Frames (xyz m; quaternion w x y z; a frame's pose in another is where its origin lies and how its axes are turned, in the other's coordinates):
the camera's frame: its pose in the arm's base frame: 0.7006 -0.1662 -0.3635 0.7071 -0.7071 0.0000 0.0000
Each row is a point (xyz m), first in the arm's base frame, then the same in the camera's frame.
Working: the arm's base frame: its pose in the camera's frame: -0.7006 -0.3635 0.1662 0.7071 0.7071 0.0000 0.0000

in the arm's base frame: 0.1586 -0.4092 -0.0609
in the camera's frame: -0.5420 -0.3026 -0.2430
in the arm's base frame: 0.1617 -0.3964 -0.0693
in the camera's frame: -0.5389 -0.2942 -0.2302
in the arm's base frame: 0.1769 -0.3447 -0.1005
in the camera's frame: -0.5237 -0.2630 -0.1785
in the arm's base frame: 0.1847 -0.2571 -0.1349
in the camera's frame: -0.5159 -0.2286 -0.0909
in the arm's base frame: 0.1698 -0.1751 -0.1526
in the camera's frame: -0.5308 -0.2109 -0.0089
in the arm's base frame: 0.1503 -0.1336 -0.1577
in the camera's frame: -0.5503 -0.2058 0.0326
